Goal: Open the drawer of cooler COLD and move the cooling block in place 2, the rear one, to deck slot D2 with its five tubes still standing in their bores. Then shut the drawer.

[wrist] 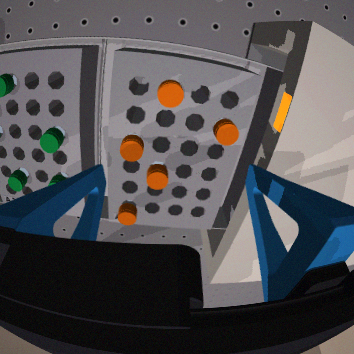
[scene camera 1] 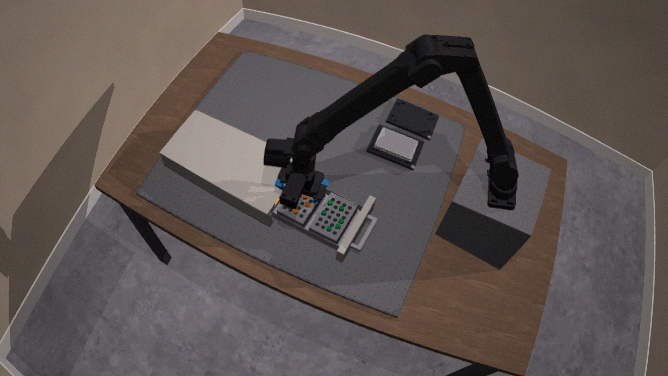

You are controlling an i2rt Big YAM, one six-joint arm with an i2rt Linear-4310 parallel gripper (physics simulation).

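Pixels of known places: gripper, fingertip midpoint: (wrist: 175, 173) (scene camera 1: 300, 196); arm's base at its link origin: (scene camera 1: 501, 191).
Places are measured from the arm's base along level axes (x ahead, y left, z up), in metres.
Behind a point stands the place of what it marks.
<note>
The drawer (scene camera 1: 356, 225) @[z -0.140, x 0.382, y 0.128 m] of the white cooler (scene camera 1: 215, 157) @[z -0.127, x 0.839, y 0.027 m] (wrist: 327, 95) @[z -0.127, x 0.634, y 0.127 m] stands open. The rear cooling block (scene camera 1: 290, 215) @[z -0.159, x 0.565, y 0.136 m] (wrist: 212, 72) @[z -0.160, x 0.578, y 0.132 m], nearest the cooler body, sits in it with five orange-capped tubes upright in its bores. My gripper (scene camera 1: 301, 189) @[z -0.139, x 0.551, y 0.081 m] (wrist: 175, 173) @[z -0.139, x 0.551, y 0.081 m] is open and empty, over the rear block. In the wrist view its blue fingertips appear at the block's left and right sides; their height above it is hard to tell. A black deck plate (scene camera 1: 412, 118) @[z -0.199, x 0.281, y -0.347 m] has no block on it. Slot labels are not readable.
The front cooling block (scene camera 1: 335, 216) @[z -0.159, x 0.445, y 0.106 m] (wrist: 69, 95) @[z -0.160, x 0.493, y 0.130 m] with several green-capped tubes sits beside the rear one in the drawer. The drawer handle (scene camera 1: 370, 232) @[z -0.167, x 0.340, y 0.126 m] sticks out in front. A pale flat block (scene camera 1: 397, 144) @[z -0.185, x 0.317, y -0.208 m] lies in a black holder. The arm stands on a grey pedestal (scene camera 1: 470, 200) @[z -0.014, x 0.093, y 0.047 m].
</note>
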